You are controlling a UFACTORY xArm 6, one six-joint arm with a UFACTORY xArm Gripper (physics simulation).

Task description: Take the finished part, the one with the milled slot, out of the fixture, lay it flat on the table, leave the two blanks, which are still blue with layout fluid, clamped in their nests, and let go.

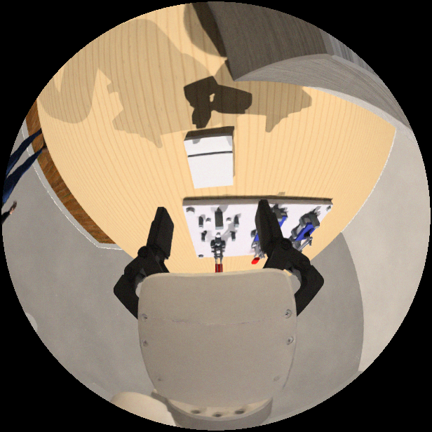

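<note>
The finished part (212,171), a pale block with a dark slot line across it, lies flat on the wooden table (125,175), beyond the long edge of the fixture plate (247,215). The fixture's left nest, with dark locating blocks, holds no part. Two blue blanks (284,220) (305,231) sit in the other nests under dark clamps; my right finger partly hides the nearer one. My gripper (212,212) is open and empty, its fingers wide apart above the fixture side of the part and clear of it.
A toggle clamp (218,244) with a red handle (219,268) stands at the left nest. Another red handle (255,260) shows beside my right finger. A large grey block-like object (280,45) stands at the upper right. A person's blue-clad legs show at the far left.
</note>
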